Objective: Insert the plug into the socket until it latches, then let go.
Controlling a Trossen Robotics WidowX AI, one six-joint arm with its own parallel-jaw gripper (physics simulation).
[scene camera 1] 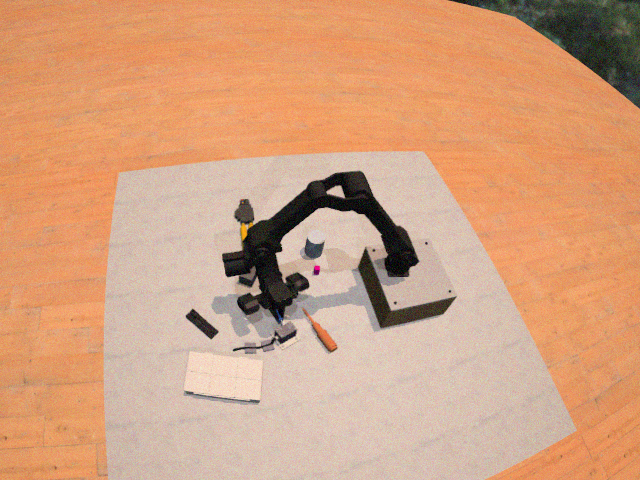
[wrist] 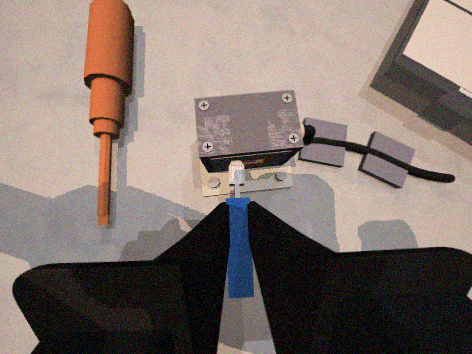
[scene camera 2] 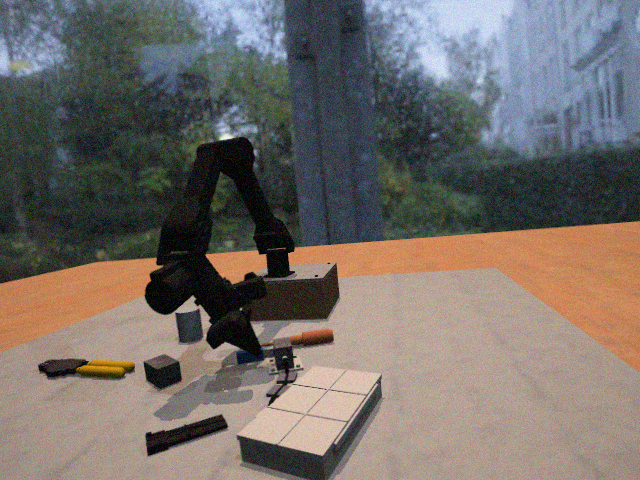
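Pixels of known places: gripper, fingertip midpoint: [scene camera 1: 279, 319] [wrist: 237, 209] [scene camera 2: 259, 353]; arm's base, origin of the base link: [scene camera 1: 396, 267] [scene camera 2: 279, 275].
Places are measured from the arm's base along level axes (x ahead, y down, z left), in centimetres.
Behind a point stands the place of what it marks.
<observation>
The plug [scene camera 1: 279, 316] @[z 11.7, x 33.0, y 6.9 cm] [scene camera 2: 249, 356] @[z 10.7, x 34.3, y 7.8 cm] [wrist: 240, 250] @[z 10.4, x 33.8, y 7.0 cm] has a long blue body and a pale clear tip. The socket [scene camera 1: 285, 332] @[z 16.9, x 31.7, y 6.0 cm] [scene camera 2: 283, 353] @[z 17.3, x 33.6, y 7.1 cm] [wrist: 247, 122] @[z 16.0, x 31.4, y 6.0 cm] is a grey box with four screws on top, fixed on a pale base plate, with a dark slot facing the gripper. My gripper [scene camera 1: 280, 320] @[z 12.1, x 32.9, y 7.7 cm] [scene camera 2: 259, 353] @[z 12.1, x 32.9, y 7.7 cm] [wrist: 237, 209] @[z 12.1, x 32.9, y 7.7 cm] is shut on the blue body near its front end. In the wrist view the clear tip overlaps the lower edge of the socket's front, left of the slot's middle. Whether it touches the socket is unclear.
A black cable [wrist: 385, 153] @[z 20.0, x 40.4, y 9.9 cm] runs from the socket's side over two grey blocks. An orange screwdriver [scene camera 1: 324, 336] @[z 17.3, x 21.2, y 7.7 cm] [scene camera 2: 316, 337] @[z 18.4, x 21.6, y 8.6 cm] [wrist: 109, 45] @[z 17.6, x 21.3, y 7.9 cm] lies beside the socket. A white-topped box [scene camera 1: 223, 376] @[z 29.4, x 47.7, y 7.0 cm] [scene camera 2: 310, 400] @[z 28.2, x 47.6, y 7.0 cm], black bar [scene camera 1: 201, 323] @[z 13.3, x 54.3, y 9.5 cm] [scene camera 2: 187, 434] @[z 14.3, x 55.3, y 9.3 cm], pliers [scene camera 1: 244, 211] @[z -28.1, x 43.5, y 8.9 cm] [scene camera 2: 105, 368] @[z -15.4, x 43.2, y 8.5 cm], dark cube [scene camera 2: 162, 370] @[z -0.9, x 43.4, y 7.4 cm] and cylinder [scene camera 1: 314, 245] @[z -10.7, x 22.2, y 4.2 cm] [scene camera 2: 189, 326] @[z -11.6, x 23.6, y 6.7 cm] are around.
</observation>
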